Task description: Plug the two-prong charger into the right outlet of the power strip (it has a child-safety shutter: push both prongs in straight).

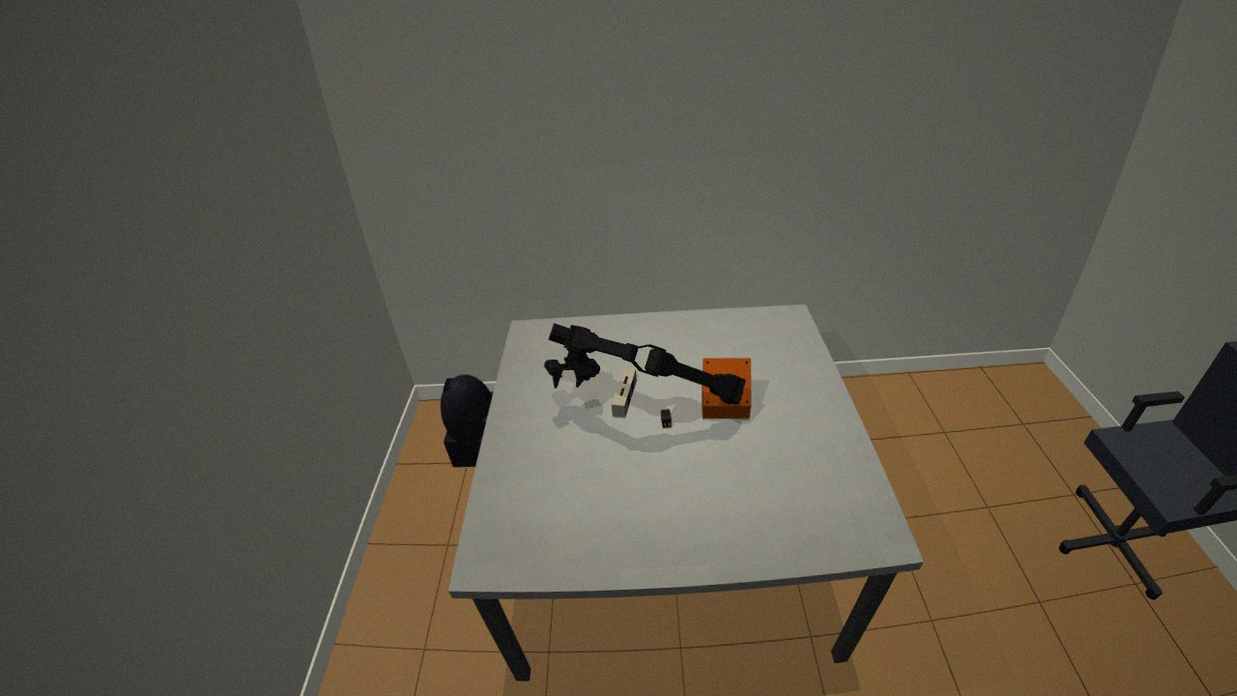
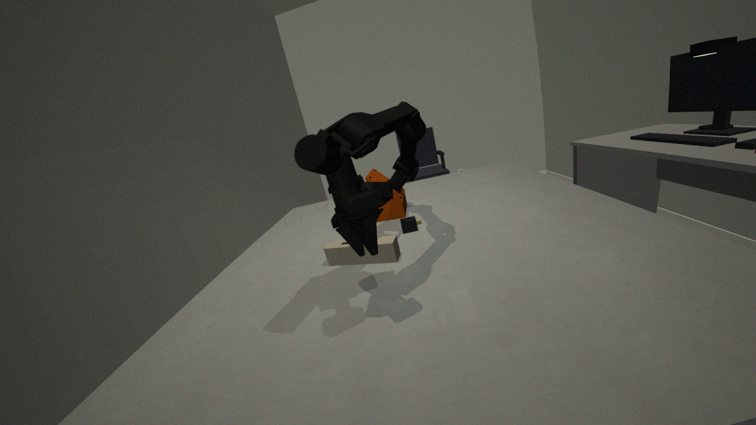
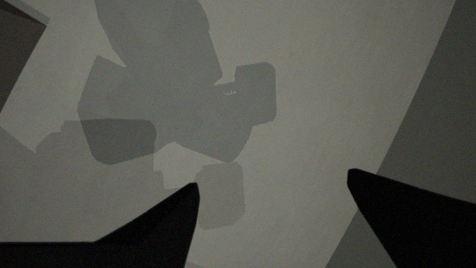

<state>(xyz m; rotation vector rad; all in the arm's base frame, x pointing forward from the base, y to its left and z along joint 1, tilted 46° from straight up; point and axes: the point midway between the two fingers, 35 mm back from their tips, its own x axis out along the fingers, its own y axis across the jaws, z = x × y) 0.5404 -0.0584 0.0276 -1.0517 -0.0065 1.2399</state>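
My gripper tip is 34 cm past the two-prong charger, 8 cm to the right of it and 9 cm above it.
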